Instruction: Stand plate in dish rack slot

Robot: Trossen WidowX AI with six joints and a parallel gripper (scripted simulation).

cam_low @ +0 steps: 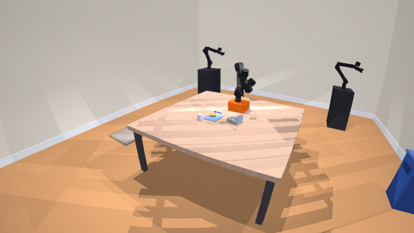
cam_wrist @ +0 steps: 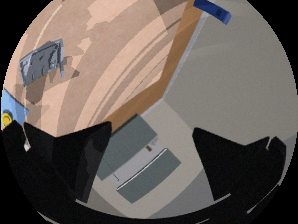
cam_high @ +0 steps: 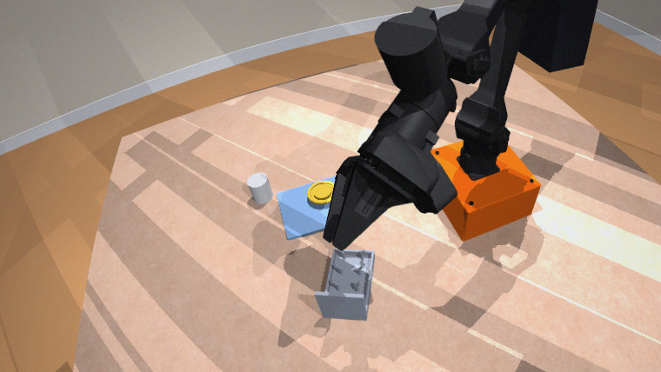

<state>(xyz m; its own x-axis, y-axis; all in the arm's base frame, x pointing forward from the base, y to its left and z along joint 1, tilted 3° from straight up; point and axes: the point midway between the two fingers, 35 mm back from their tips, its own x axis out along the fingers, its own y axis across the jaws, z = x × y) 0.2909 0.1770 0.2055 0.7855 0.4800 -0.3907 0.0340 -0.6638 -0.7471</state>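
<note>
The yellow plate is 32 cm to the right of my gripper tip, 25 cm below it and 4 cm behind it. Also, from my gripper tip: grey dish rack (24 cm below, 11 cm to the right, 2 cm behind); then blue spoon (34 cm to the right, 26 cm below, 14 cm behind); then light blue mat (31 cm to the right, 26 cm below, 2 cm behind).
</note>
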